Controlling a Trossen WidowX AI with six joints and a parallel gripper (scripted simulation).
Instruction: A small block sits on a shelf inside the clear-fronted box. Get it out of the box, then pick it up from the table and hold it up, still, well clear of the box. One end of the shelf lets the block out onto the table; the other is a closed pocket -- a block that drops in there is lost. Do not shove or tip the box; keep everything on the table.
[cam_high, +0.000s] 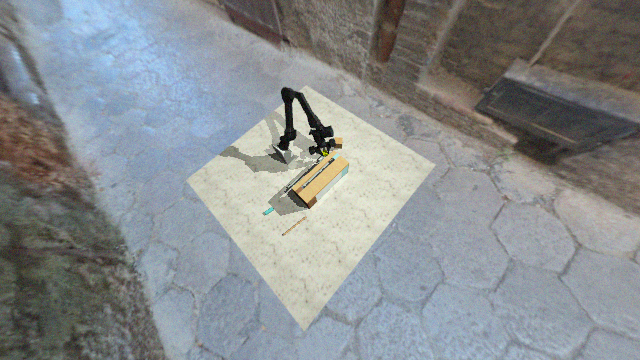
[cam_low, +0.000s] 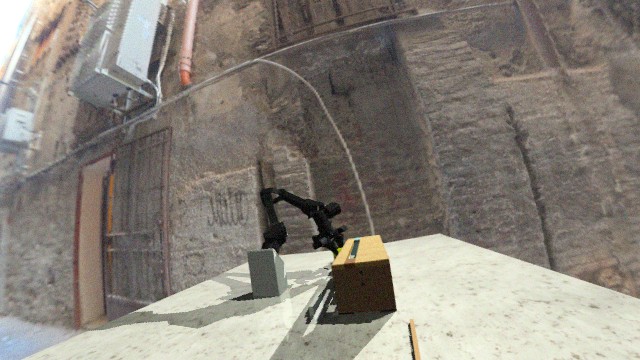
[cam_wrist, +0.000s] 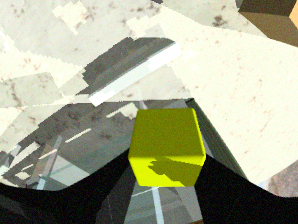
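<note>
Right now my gripper tip is 10 mm past the yellow block and 10 mm below it. The rest, counted from my gripper tip: thin stick: 220 mm ahead, 470 mm to the right, 70 mm below; brown block: 40 mm behind, 160 mm to the left, 50 mm below; clear-fronted box: 80 mm ahead, 140 mm to the right, 10 mm below.
</note>
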